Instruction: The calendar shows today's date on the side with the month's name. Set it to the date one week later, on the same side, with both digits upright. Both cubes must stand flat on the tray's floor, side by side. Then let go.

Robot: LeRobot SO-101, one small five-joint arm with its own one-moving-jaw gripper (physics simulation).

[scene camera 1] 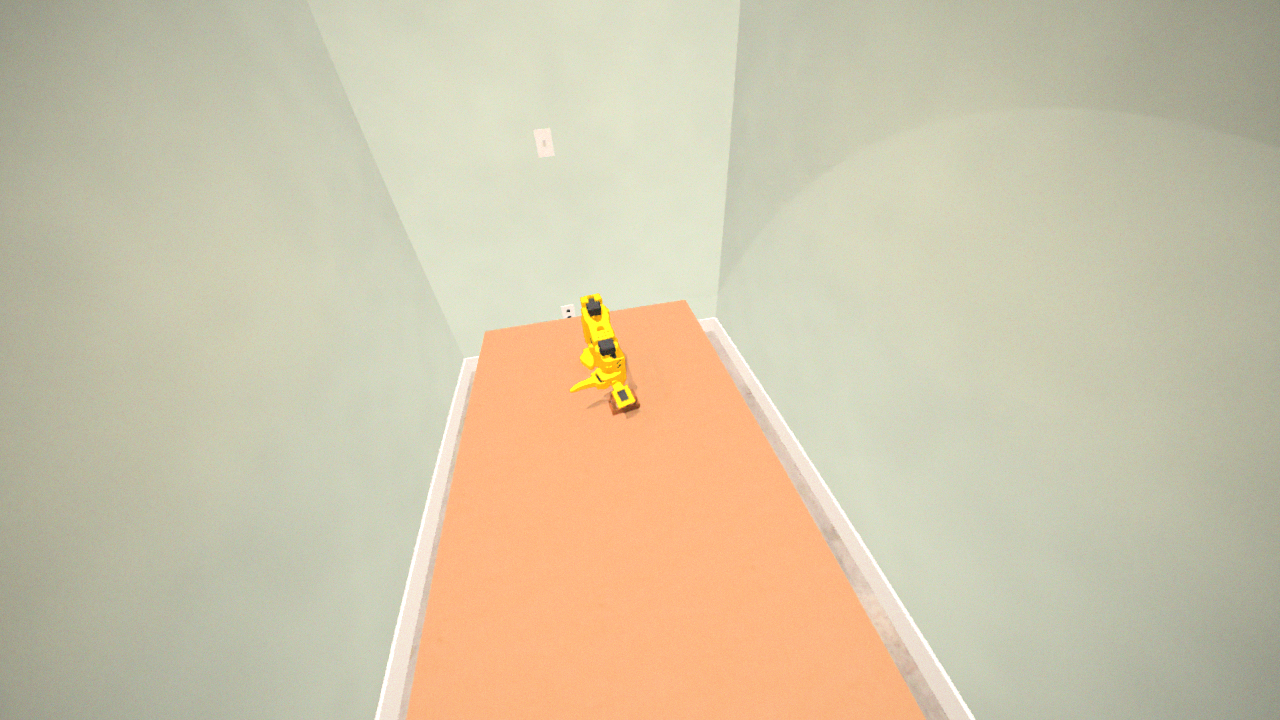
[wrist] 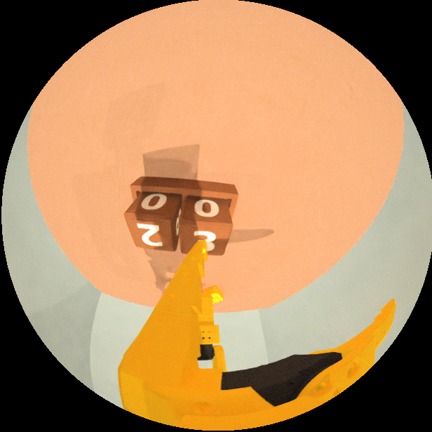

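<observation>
In the wrist view, two brown cubes sit side by side against the tray's (wrist: 185,186) long raised wall, with a narrow gap between them. The left cube (wrist: 167,217) shows a 0 on top and a 2 on its near face, drawn upside down. The right cube (wrist: 220,222) shows a 0 on top and a digit like a 3 on its near face, partly covered by the fixed jaw's tip. My gripper (wrist: 298,272) (scene camera 1: 597,394) is wide open and empty, its fixed jaw at the right cube's near side. The month's name does not show.
The orange table top (scene camera 1: 644,555) (wrist: 300,125) extends beyond the tray. The yellow arm (scene camera 1: 597,329) stands at the table's far end, near the wall. Shadows of the arm and gripper fall around the tray.
</observation>
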